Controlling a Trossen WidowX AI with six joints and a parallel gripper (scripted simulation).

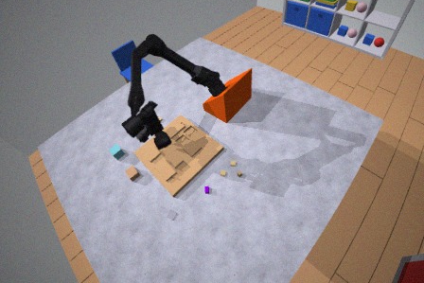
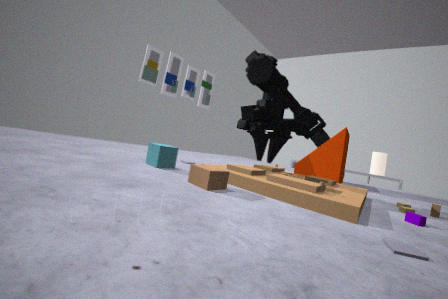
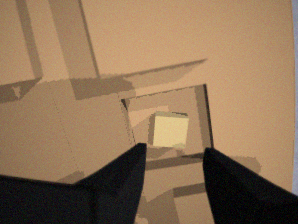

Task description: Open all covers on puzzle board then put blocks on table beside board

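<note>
The tan puzzle board lies 2 cm behind my gripper tip, 5 cm to the left of it and 3 cm below it. Round my gripper tip: cyan block 20 cm ahead, 13 cm to the right, 2 cm below; then small brown block 15 cm behind, 34 cm to the left, 3 cm below; then purple block 1 cm behind, 30 cm to the left, 4 cm below.
</note>
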